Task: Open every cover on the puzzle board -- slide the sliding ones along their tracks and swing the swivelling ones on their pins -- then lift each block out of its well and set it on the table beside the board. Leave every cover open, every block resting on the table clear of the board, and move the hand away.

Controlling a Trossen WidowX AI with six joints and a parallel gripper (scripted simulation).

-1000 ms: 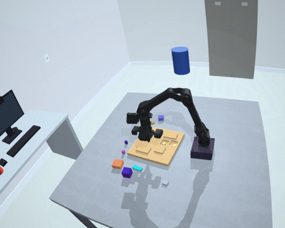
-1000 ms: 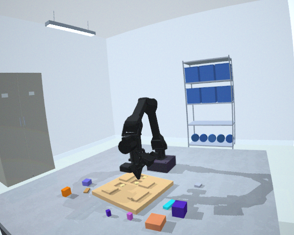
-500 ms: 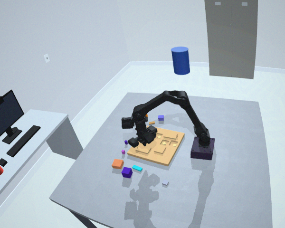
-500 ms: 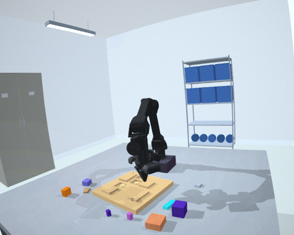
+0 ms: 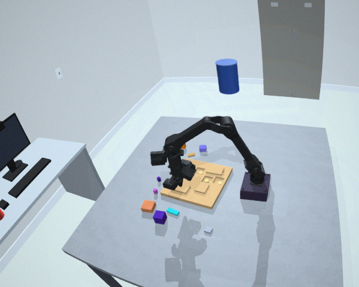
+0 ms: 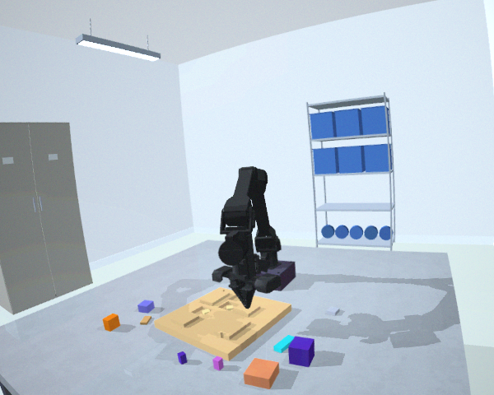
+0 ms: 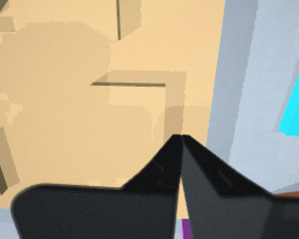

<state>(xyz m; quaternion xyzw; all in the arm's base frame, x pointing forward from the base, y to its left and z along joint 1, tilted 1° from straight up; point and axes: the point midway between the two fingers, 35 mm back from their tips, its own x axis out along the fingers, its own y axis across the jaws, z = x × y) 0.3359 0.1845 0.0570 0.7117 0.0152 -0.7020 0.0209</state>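
The puzzle board lies 20 mm behind my gripper tip, 130 mm to the right of it and 60 mm below it. From my gripper tip the other things lie so: magenta block 150 mm ahead, 30 mm to the left, 70 mm below; then dark purple cube 20 mm ahead, 180 mm to the left, 60 mm below; then cyan bar 10 mm behind, 110 mm to the left, 80 mm below.
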